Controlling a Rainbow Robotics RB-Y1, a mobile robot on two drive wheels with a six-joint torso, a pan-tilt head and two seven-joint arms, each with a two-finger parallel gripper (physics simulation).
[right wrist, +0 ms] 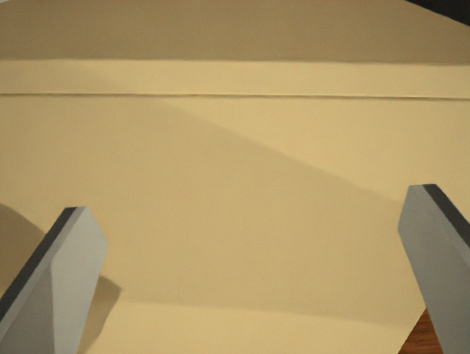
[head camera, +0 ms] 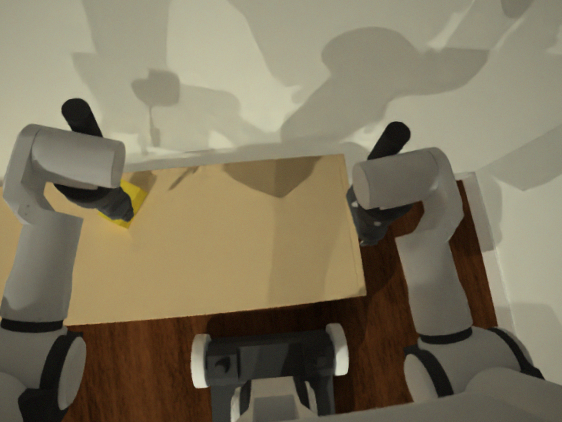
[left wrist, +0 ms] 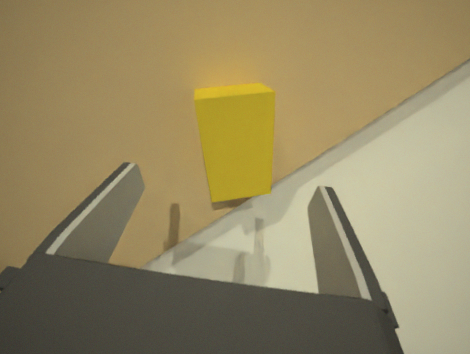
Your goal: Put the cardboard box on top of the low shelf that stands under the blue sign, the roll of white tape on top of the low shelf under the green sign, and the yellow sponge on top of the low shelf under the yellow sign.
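Seen in the pictures: left gripper, fingertip midpoint: (left wrist: 225, 186); right gripper, fingertip midpoint: (right wrist: 245, 216) (head camera: 357, 220); robot's base, origin of the base link: (head camera: 269, 349).
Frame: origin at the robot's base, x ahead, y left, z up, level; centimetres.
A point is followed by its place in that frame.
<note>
The yellow sponge (head camera: 138, 198) @(x 51.0, y 29.6, z 63.9 cm) (left wrist: 240, 145) @(x 49.4, y 34.1, z 65.6 cm) rests on the tan top of a low shelf (head camera: 215, 245) @(x 38.9, y 11.6, z 61.1 cm) (left wrist: 90, 70) @(x 38.1, y 27.1, z 61.1 cm), near its wall-side edge. My left gripper (head camera: 128, 218) (left wrist: 225, 186) @(x 48.0, y 32.6, z 71.9 cm) is open and empty, above the sponge; the sponge shows beyond the fingertips in the left wrist view, apart from both fingers. My right gripper (head camera: 369, 242) (right wrist: 245, 216) @(x 41.4, y -21.0, z 69.6 cm) is open and empty, beside the shelf's right end, whose tan surface (right wrist: 240, 150) @(x 41.1, y -18.3, z 61.1 cm) shows past its fingers. The cardboard box, the white tape and the coloured signs do not show in these views.
A pale wall (head camera: 210, 60) @(x 65.2, y 7.1, z 92.1 cm) runs behind the shelf, and another wall (head camera: 530, 240) @(x 35.3, y -108.2, z 28.7 cm) stands at the right. Brown wooden floor (head camera: 130, 360) @(x -1.2, y 59.8, z 0.1 cm) lies in front of the shelf and at its right end. My dark wheeled base (head camera: 270, 352) @(x 3.3, y -0.1, z 19.2 cm) stands close to the shelf's front edge.
</note>
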